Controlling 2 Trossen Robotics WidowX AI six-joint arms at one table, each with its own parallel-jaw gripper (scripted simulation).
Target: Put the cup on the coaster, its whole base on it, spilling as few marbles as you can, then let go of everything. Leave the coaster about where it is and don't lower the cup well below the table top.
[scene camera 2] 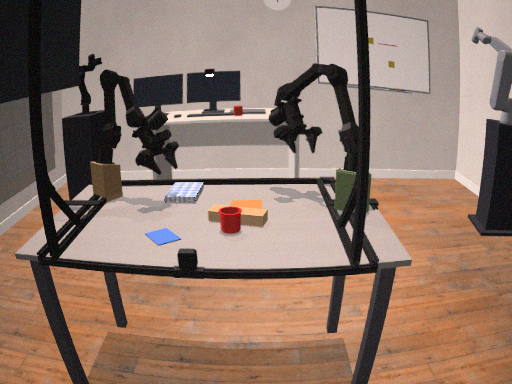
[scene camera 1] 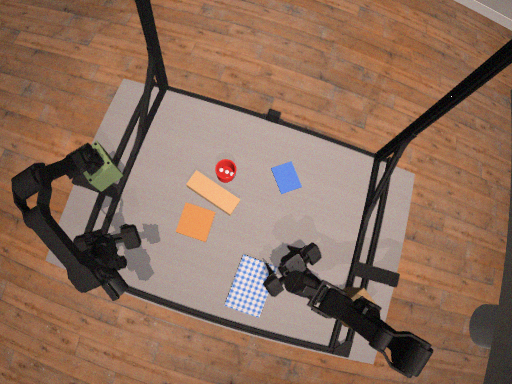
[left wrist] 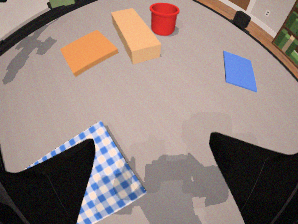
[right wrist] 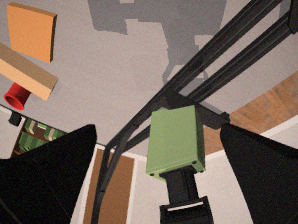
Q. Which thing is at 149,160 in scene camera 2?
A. My left gripper.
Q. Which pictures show my left gripper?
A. Scene camera 2, scene camera 1 and the left wrist view only.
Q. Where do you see a blue square coaster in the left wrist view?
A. At 238,71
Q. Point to an orange square slab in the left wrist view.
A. At 82,54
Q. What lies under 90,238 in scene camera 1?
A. My right gripper.
